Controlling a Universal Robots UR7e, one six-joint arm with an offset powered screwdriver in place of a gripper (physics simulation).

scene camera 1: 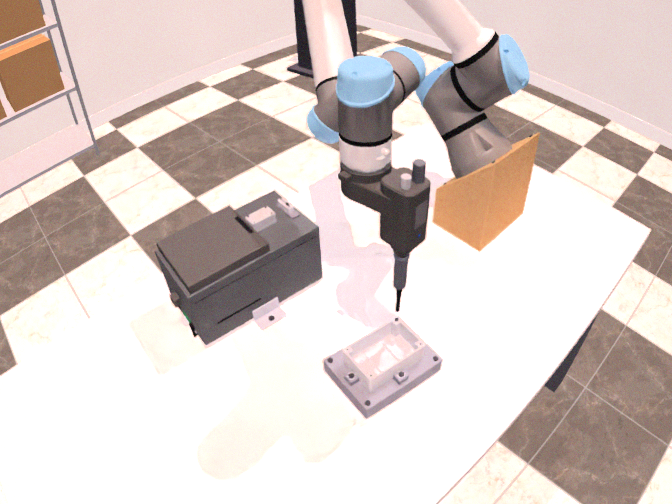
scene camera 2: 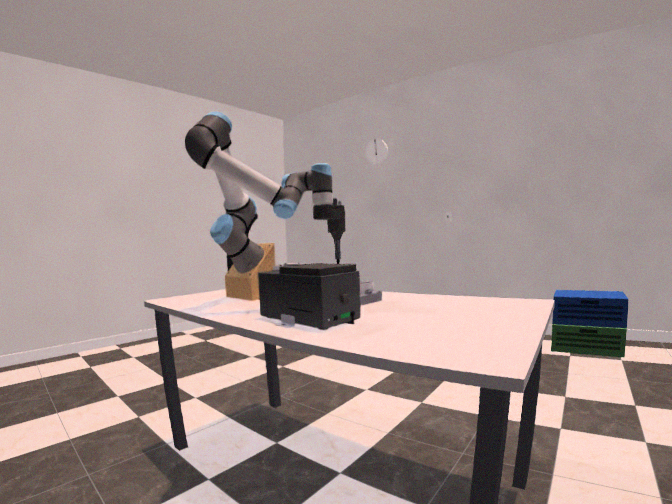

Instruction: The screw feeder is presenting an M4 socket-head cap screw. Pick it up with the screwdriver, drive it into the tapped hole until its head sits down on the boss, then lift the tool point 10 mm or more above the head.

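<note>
The screwdriver points straight down, its thin black bit bare at the tip. In scene camera 1 it hangs a short gap above a small dark screw head at the back corner of the light open-topped housing. The head looks down on the corner boss; fine seating is too small to tell. The housing sits on a grey fixture plate. The black screw feeder stands left of it in scene camera 1, with a small dark spot on its pick-up block.
A wooden angled box stands near the arm's base, right of the screwdriver in scene camera 1. A small metal bracket is at the feeder's foot. Everything stands on the white table. Blue and green crates stand beyond it.
</note>
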